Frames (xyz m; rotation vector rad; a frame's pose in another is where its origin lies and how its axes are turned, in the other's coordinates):
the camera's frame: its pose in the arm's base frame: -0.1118 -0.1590 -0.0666 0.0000 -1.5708 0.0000
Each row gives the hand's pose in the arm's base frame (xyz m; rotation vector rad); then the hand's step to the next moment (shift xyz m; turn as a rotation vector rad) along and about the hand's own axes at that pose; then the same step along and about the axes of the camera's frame.
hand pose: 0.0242 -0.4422 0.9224 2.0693 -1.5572 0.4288
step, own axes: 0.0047 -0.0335 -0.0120 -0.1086 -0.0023 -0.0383
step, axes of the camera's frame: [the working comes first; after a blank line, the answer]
step, axes of the arm's base frame: 0.0340 0.0102 0.0054 -0.0275 0.1085 -0.0270

0.0054 0.0102 -0.0340 -0.0270 0.1085 0.0275
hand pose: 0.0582 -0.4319 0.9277 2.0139 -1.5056 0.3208
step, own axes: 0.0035 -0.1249 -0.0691 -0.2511 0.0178 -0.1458
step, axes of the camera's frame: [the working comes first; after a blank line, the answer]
step, axes of the arm's base frame: 0.1283 0.0604 0.0171 -0.0763 0.2805 -0.0099

0.0171 0.0604 -0.1283 -0.0099 0.2805 0.0763
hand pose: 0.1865 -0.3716 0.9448 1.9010 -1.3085 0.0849
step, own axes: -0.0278 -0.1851 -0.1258 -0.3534 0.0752 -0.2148
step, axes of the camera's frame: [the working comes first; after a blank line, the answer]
step, axes of the arm's base frame: 0.1830 0.1271 -0.0349 -0.1444 0.3942 0.0213

-0.0349 0.1271 -0.1830 0.0213 0.3942 0.1444
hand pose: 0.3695 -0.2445 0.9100 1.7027 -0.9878 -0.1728
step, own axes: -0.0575 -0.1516 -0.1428 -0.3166 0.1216 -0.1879
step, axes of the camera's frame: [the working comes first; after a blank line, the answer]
step, axes of the arm's base frame: 0.1226 0.1505 -0.0949 -0.1601 0.3473 0.0636

-0.0949 0.1505 -0.1226 0.0636 0.3473 0.1601
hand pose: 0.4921 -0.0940 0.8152 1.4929 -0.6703 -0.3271
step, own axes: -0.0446 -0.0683 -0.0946 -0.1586 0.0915 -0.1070
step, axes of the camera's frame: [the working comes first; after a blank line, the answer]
step, axes of the arm's base frame: 0.0348 0.0969 -0.0707 -0.0787 0.1868 0.0625

-0.0707 0.0969 -0.0348 0.0625 0.1868 0.0787
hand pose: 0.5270 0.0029 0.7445 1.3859 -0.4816 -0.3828
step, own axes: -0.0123 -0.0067 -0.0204 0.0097 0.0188 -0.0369
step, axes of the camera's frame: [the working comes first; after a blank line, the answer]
step, axes of the arm's base frame: 0.0007 0.0225 -0.0102 0.0275 0.0286 0.0153

-0.0102 0.0225 -0.0007 0.0153 0.0286 -0.0275
